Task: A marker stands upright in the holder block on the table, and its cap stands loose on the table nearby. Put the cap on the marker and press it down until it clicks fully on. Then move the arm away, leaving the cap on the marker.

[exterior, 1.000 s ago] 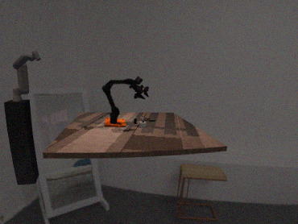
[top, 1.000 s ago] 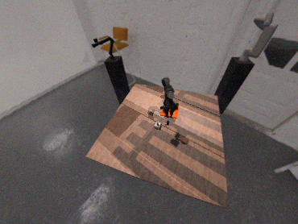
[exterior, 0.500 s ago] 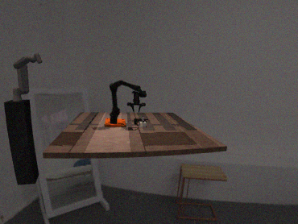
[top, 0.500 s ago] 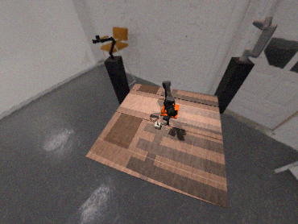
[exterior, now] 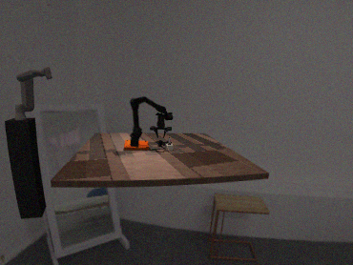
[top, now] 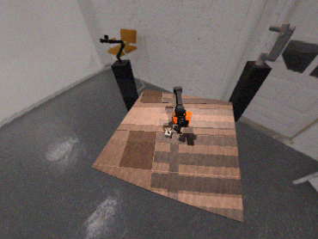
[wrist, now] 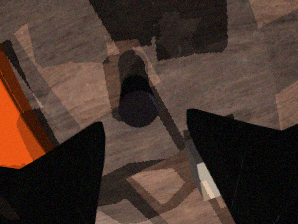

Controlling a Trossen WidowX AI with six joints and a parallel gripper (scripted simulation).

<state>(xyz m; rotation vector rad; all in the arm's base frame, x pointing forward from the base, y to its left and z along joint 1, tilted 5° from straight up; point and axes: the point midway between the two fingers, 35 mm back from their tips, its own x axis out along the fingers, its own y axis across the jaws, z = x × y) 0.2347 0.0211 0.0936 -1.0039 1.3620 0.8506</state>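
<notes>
The dark cap lies 50 mm below my gripper tip. The rest, counted from my gripper tip: holder block 40 mm ahead, 110 mm to the right, 50 mm below.
</notes>
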